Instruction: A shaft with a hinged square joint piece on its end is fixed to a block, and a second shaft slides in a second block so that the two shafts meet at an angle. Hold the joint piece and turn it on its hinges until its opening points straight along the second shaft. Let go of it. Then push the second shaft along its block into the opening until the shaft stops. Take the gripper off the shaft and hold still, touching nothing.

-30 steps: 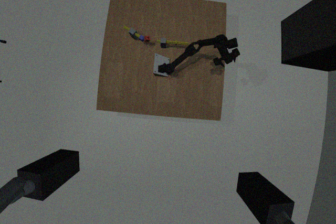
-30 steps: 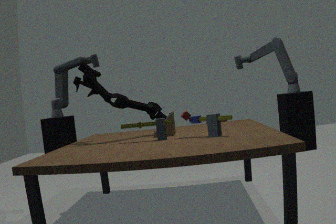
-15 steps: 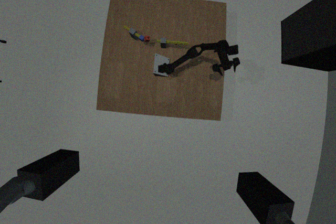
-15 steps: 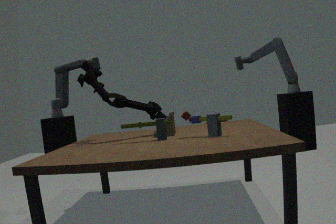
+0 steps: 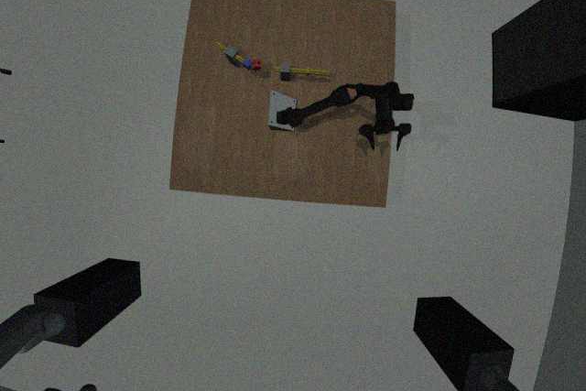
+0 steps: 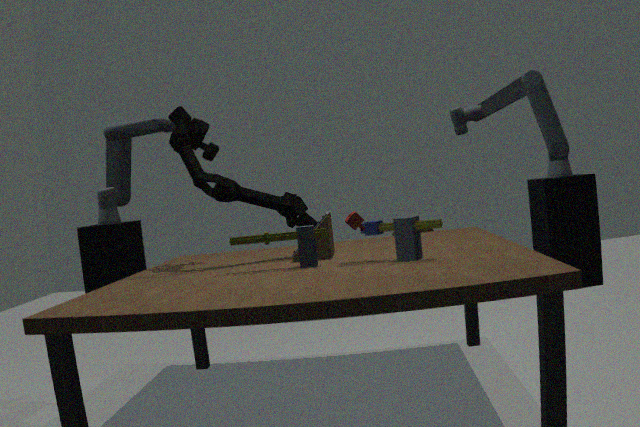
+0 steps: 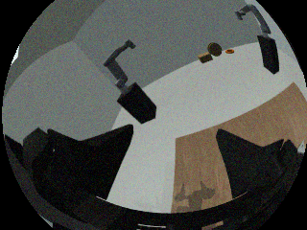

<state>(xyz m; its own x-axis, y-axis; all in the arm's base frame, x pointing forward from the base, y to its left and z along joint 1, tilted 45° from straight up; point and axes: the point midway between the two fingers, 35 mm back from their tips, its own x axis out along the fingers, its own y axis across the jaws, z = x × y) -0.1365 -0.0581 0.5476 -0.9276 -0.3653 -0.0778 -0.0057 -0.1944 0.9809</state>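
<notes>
The red square joint piece is 46 cm ahead of my gripper tip, 58 cm to the left of it and 30 cm below it.
</notes>
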